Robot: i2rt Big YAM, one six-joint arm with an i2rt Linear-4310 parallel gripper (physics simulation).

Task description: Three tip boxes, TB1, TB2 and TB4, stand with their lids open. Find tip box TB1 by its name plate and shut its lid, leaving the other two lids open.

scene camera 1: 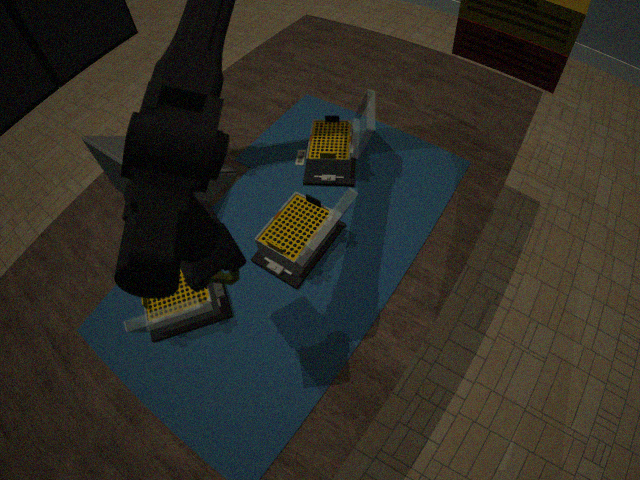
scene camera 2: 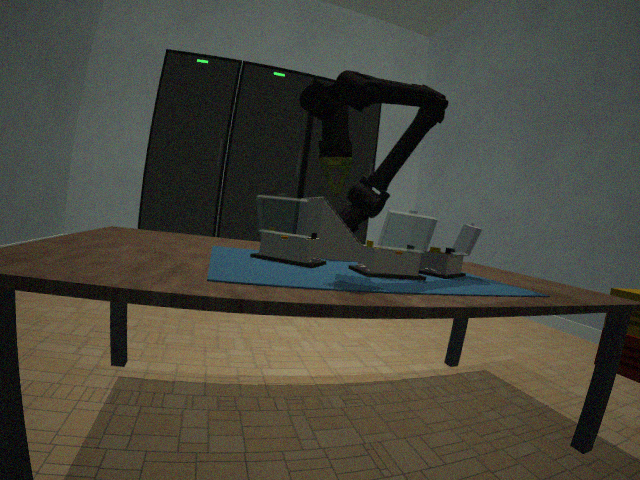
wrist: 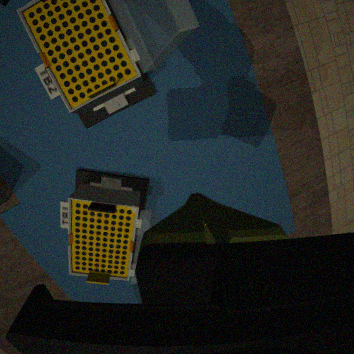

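Pixels of known places: gripper, fingertip midpoint: (scene camera 1: 234, 281) (scene camera 2: 336, 194) (wrist: 195, 201); arm's base, origin of the base link: (scene camera 2: 338, 228).
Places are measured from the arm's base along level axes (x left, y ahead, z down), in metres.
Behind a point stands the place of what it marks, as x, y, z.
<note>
Tip box TB1 (scene camera 1: 178, 303) {-0.226, 0.308, -0.062} (scene camera 2: 289, 249) {-0.219, 0.274, 0.053} (wrist: 102, 242), with yellow tip rack and name plate (wrist: 64, 215) {-0.166, 0.174, 0.082}, is the nearest box in scene camera 1. Its clear lid (scene camera 1: 135, 323) {-0.288, 0.271, -0.059} (scene camera 2: 278, 214) {-0.257, 0.288, -0.023} stands open, largely hidden behind the gripper in the wrist view. TB2 (scene camera 1: 294, 227) {0.004, 0.331, 0.027} (scene camera 2: 392, 261) (wrist: 80, 52) {-0.004, 0.328, 0.027} is the middle box, its lid (scene camera 1: 344, 202) {0.038, 0.413, -0.059} (scene camera 2: 408, 230) {0.000, 0.409, -0.025} (wrist: 165, 30) {-0.038, 0.405, -0.022} open. TB4 (scene camera 1: 330, 140) (scene camera 2: 443, 263) is farthest, lid (scene camera 1: 366, 116) {0.277, 0.318, -0.015} (scene camera 2: 467, 239) {0.230, 0.348, -0.023} open. My gripper (scene camera 1: 227, 276) {-0.157, 0.364, -0.079} (scene camera 2: 337, 188) {-0.157, 0.364, -0.079} (wrist: 195, 201) {-0.157, 0.364, -0.079} is shut and empty, above the mat near TB1, on its lid side in the wrist view.
The boxes stand on a blue mat (scene camera 1: 217, 403) {-0.310, 0.390, 0.084} (scene camera 2: 242, 271) {-0.337, 0.425, 0.084} (wrist: 200, 165) {-0.192, 0.397, 0.084} on a brown table (scene camera 1: 46, 382) {-0.507, 0.087, 0.087} (scene camera 2: 103, 258) {-0.590, 0.414, 0.087}. A grey slanted panel (scene camera 1: 105, 149) {-0.093, -0.045, -0.086} (scene camera 2: 330, 232) {-0.065, 0.108, 0.010} stands behind the boxes in scene camera 2. Dark cabinets (scene camera 2: 186, 144) stand beyond the table.
</note>
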